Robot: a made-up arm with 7 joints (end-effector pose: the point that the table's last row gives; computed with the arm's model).
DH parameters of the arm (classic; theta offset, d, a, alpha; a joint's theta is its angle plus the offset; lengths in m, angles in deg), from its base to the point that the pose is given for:
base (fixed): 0 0 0 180
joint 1: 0 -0.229 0 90
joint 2: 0 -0.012 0 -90
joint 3: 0 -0.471 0 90
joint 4: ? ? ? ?
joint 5: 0 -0.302 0 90
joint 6: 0 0 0 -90
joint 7: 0 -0.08 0 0
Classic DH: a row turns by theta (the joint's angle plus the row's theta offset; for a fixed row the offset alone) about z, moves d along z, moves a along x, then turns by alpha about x.
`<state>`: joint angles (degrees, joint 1 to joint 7).
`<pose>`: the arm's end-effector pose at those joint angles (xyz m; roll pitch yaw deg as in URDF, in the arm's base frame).
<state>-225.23 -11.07 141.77 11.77 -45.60 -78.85 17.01</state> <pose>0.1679 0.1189 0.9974 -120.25 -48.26 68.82</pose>
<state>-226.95 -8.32 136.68 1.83 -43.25 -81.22 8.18</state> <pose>0.1363 0.0441 1.0059 -121.01 -69.35 74.60</pose>
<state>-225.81 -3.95 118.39 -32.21 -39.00 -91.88 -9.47</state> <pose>0.1486 -0.1409 0.9217 41.55 -52.28 -78.23</pose>
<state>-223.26 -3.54 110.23 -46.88 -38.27 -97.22 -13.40</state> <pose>0.1772 -0.1758 0.8547 37.90 -30.57 -72.13</pose>
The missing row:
joint 4: 0 -0.013 0 -90
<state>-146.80 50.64 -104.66 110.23 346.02 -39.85 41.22</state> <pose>-0.4052 -0.1423 0.5287 -122.79 60.23 -73.83</pose>
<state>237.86 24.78 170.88 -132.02 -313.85 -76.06 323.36</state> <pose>-0.1292 0.2476 0.3384 -51.71 30.44 114.21</pose>
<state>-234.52 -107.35 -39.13 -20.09 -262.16 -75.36 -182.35</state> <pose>0.3888 0.5906 -0.1157 47.20 -21.03 -99.81</pose>
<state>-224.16 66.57 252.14 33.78 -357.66 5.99 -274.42</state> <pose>-0.3604 -0.6297 0.5905 179.28 61.19 -92.53</pose>
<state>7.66 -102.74 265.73 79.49 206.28 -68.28 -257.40</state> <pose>-0.4111 0.3869 0.1463 136.97 43.71 -21.22</pose>
